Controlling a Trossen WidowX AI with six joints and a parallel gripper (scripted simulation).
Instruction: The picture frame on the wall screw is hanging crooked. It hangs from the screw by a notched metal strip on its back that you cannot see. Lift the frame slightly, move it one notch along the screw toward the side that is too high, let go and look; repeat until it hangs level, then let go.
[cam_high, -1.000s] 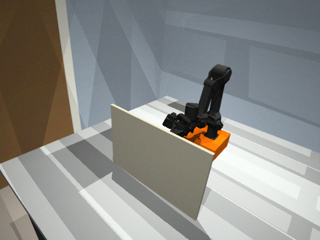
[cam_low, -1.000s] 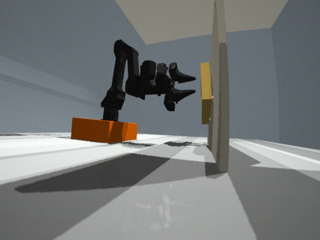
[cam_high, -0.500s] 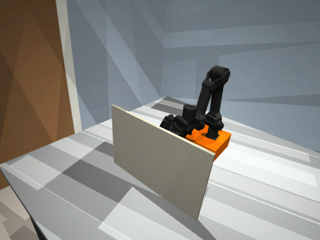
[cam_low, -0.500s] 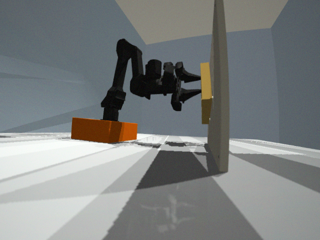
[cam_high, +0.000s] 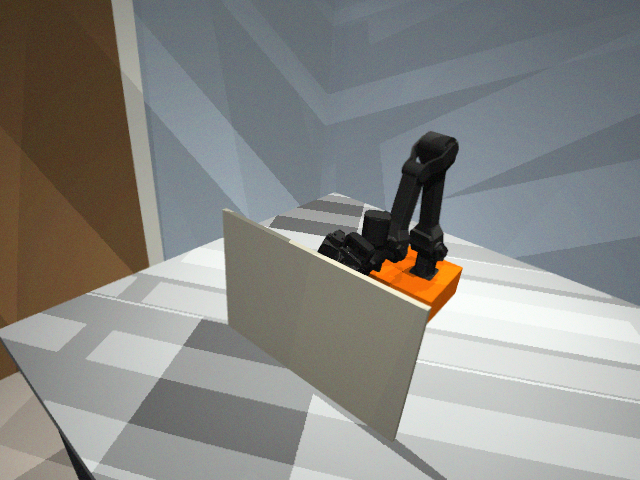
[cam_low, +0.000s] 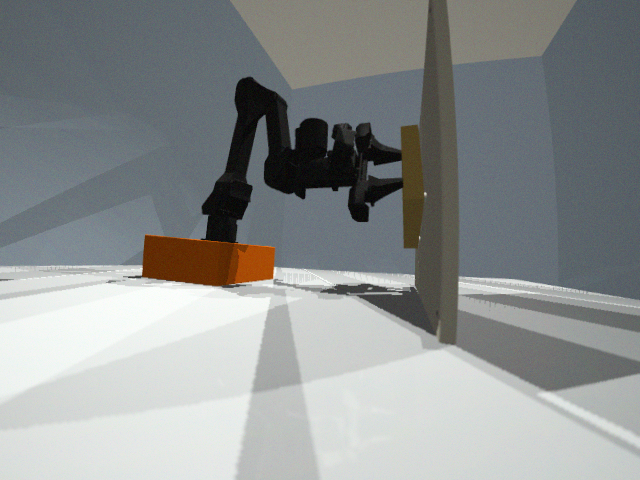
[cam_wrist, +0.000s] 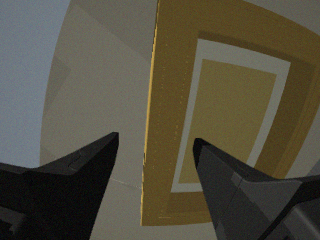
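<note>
My gripper tip is now 1 cm short of the yellow picture frame, 2 cm to the left of it and 5 cm above it. The rest, counted from my gripper tip: wall panel (2 cm ahead, 1 cm to the right, 6 cm below).
</note>
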